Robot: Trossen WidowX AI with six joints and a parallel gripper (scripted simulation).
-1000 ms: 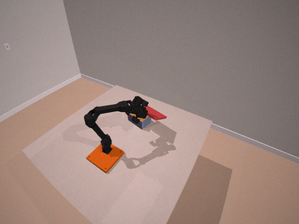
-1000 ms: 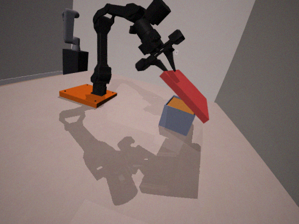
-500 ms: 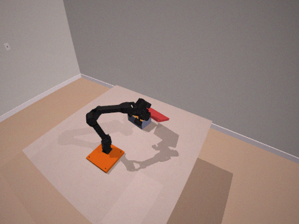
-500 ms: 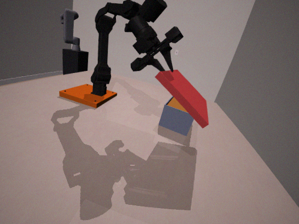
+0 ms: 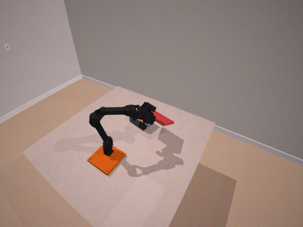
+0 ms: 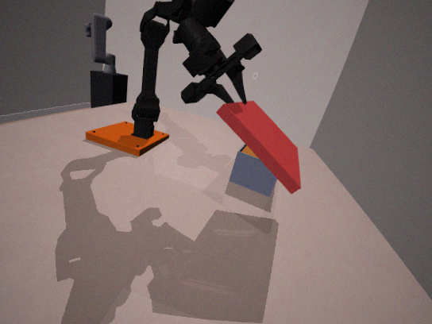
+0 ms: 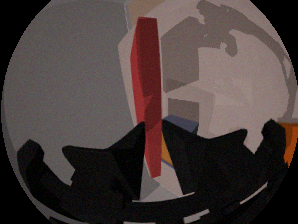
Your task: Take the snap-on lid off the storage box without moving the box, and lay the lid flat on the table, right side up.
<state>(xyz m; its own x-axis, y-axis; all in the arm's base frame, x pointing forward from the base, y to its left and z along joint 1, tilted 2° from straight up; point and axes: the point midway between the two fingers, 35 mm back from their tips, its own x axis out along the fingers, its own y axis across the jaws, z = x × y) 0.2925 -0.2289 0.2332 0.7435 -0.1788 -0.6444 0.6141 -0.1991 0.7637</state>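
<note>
Now: gripper tip 7 cm short of the red lid, 2 cm to the left of it and 4 cm above it. Round my gripper tip: storage box 12 cm ahead, 17 cm to the left, 18 cm below.
</note>
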